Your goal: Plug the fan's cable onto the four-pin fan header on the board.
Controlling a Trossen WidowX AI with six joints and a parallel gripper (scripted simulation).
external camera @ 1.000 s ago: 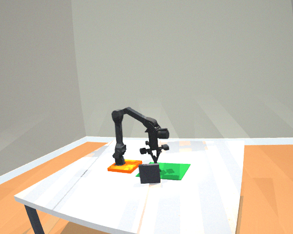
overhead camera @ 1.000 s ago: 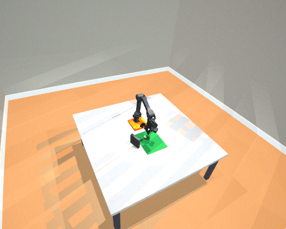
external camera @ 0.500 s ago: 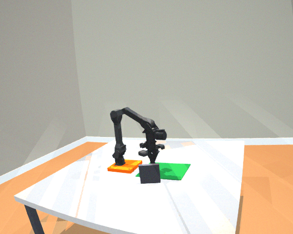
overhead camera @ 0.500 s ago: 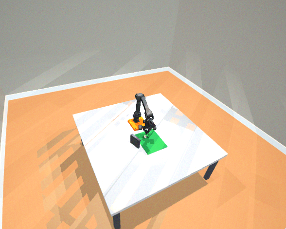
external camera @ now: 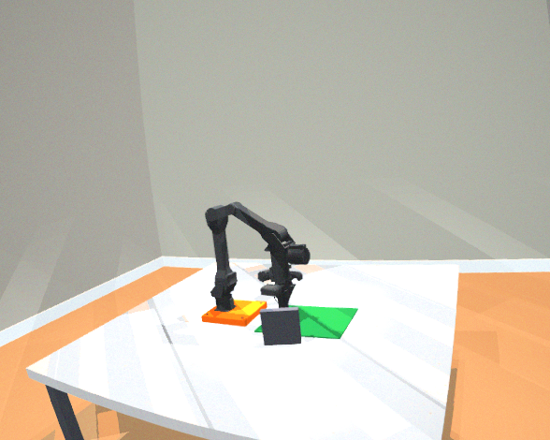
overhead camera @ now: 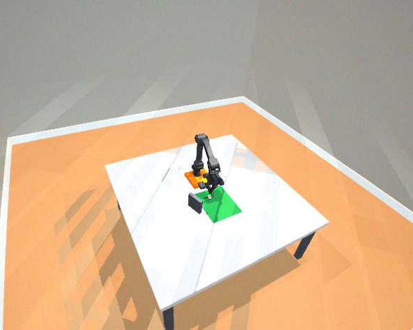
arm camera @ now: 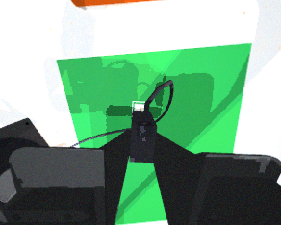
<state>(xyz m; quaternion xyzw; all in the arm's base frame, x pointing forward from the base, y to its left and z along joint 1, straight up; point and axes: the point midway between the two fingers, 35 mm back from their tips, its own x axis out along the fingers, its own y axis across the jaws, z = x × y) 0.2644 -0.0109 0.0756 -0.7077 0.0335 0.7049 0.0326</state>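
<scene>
Right now the pale header is 6 cm below my gripper tip. Also, from my gripper tip: green board: 8 cm below, 7 cm ahead, 3 cm to the left; dark grey fan: 14 cm to the right, 6 cm ahead; fan plug: 1 cm behind, 1 cm above.
</scene>
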